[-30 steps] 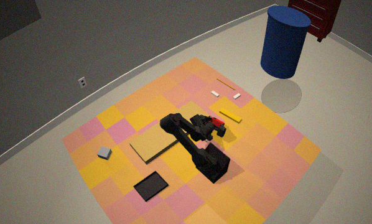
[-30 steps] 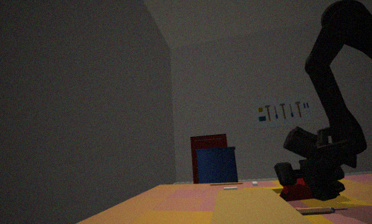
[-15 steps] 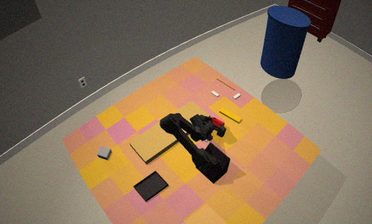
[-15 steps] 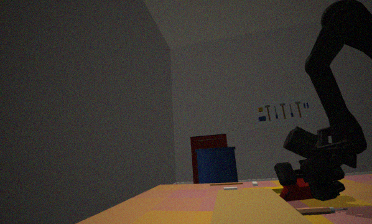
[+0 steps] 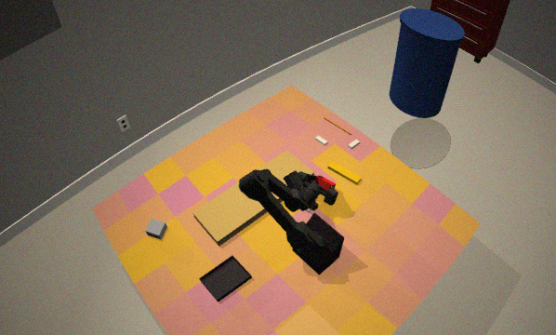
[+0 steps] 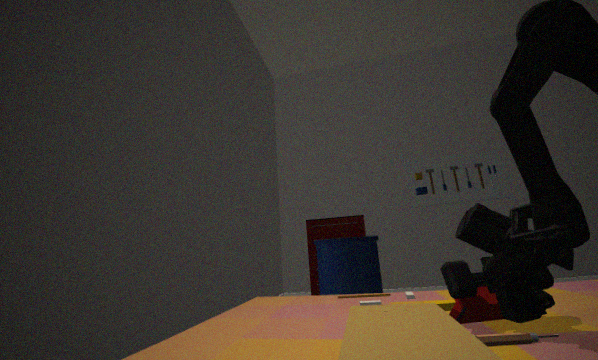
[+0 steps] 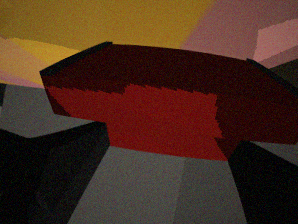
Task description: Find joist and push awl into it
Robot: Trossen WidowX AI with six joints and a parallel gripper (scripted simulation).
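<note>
The red stud finder is 10 mm below my gripper tip and 10 mm ahead of it. Also, from my gripper tip: thin stick (320 mm to the right, 260 mm ahead, 60 mm below); awl (120 mm to the left, 60 mm below, 30 mm behind); yellow bar (130 mm to the right, 50 mm below, 10 mm ahead).
</note>
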